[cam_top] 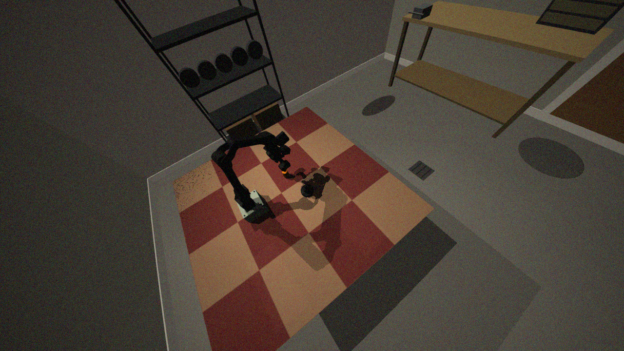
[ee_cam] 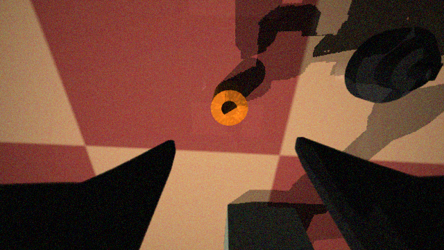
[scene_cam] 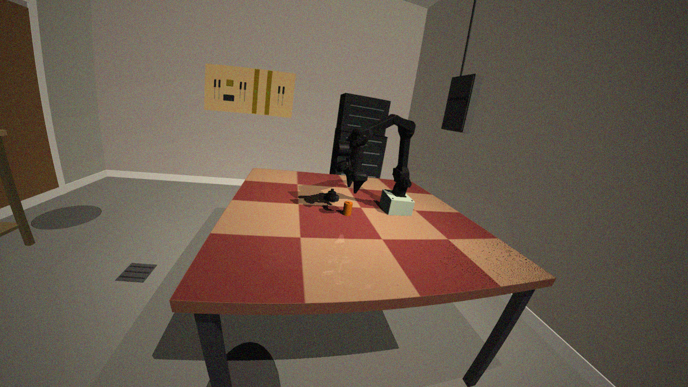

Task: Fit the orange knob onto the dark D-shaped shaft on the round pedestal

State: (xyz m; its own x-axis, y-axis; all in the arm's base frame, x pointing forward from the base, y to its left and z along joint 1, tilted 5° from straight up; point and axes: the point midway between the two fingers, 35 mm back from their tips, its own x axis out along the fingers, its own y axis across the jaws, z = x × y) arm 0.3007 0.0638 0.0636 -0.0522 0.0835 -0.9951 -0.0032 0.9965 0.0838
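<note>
Now: gripper tip 90 mm above the orange knob and 10 mm short of it. Also, from my gripper tip: round dark pedestal: 190 mm to the right, 90 mm below, 40 mm ahead.
</note>
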